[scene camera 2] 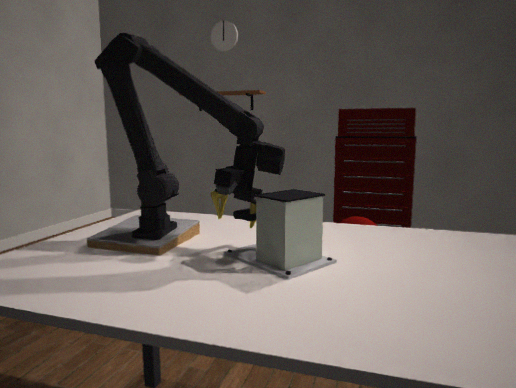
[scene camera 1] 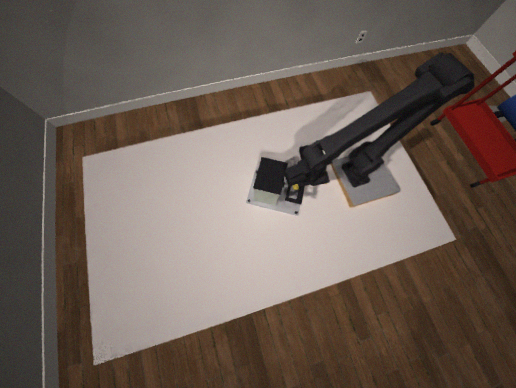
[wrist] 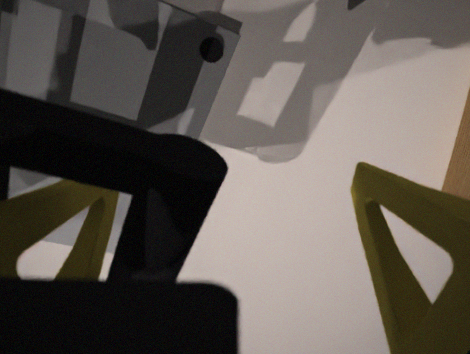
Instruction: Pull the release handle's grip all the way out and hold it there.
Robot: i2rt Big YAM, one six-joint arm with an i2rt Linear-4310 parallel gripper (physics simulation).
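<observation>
The release handle's grip (scene camera 1: 294, 201) (scene camera 2: 244, 215) (wrist: 190, 155) is a black rectangular loop beside a pale green box with a black top (scene camera 1: 270, 176) (scene camera 2: 290, 230). The box stands on a grey base plate (scene camera 1: 284, 206) (scene camera 2: 306, 268) (wrist: 110, 70). My gripper (scene camera 1: 306, 185) (scene camera 2: 236, 221) (wrist: 234, 176) is open at the loop, pointing down. One yellow finger reaches into the loop's opening; the other is outside, on the arm base's side. The loop's outer bar lies between them, close to the inner finger, and is not gripped. The rod behind the grip is hidden in the wrist view.
The arm's base stands on a grey board with wooden edges (scene camera 1: 375, 187) (scene camera 2: 175, 242). The box stands right beside the gripper. A red cabinet (scene camera 2: 375, 175) is at the back, and a red cart-like item (scene camera 1: 482, 135) stands off the table. Shadows fall on the white table (scene camera 1: 175, 240) (scene camera 2: 400, 300).
</observation>
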